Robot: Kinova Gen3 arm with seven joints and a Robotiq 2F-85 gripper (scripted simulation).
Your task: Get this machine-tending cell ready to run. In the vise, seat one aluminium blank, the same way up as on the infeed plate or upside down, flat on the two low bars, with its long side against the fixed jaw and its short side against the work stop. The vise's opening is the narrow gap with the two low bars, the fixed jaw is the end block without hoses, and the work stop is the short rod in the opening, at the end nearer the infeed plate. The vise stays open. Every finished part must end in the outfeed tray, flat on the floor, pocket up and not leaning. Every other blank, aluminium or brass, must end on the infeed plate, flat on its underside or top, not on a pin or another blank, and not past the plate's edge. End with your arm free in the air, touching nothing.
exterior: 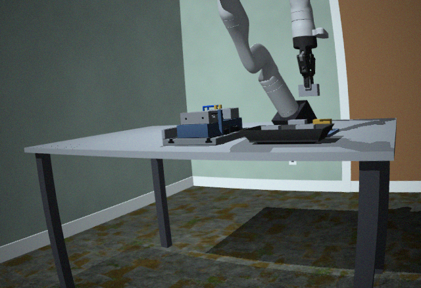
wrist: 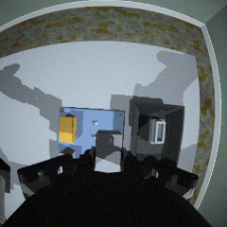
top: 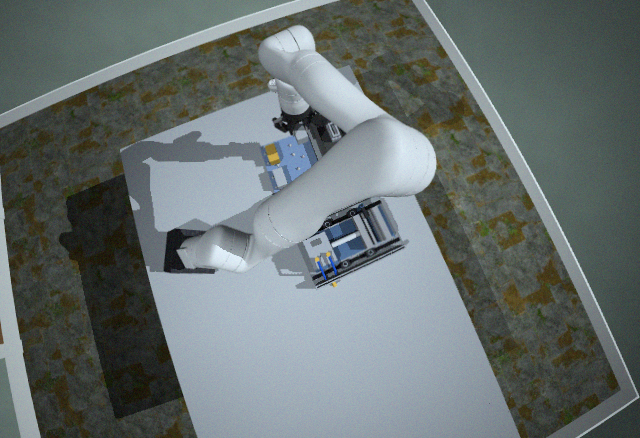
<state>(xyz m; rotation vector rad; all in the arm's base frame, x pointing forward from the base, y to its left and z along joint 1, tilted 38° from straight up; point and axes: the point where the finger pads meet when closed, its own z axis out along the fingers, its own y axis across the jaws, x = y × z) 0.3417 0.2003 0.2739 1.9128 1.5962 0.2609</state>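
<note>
Now: hand 33 cm to the left of the vise, 12 cm above it and 7 cm past it. From my hand the other things lie so: brass blank 14 cm below, 9 cm behind, 4 cm to the left.
</note>
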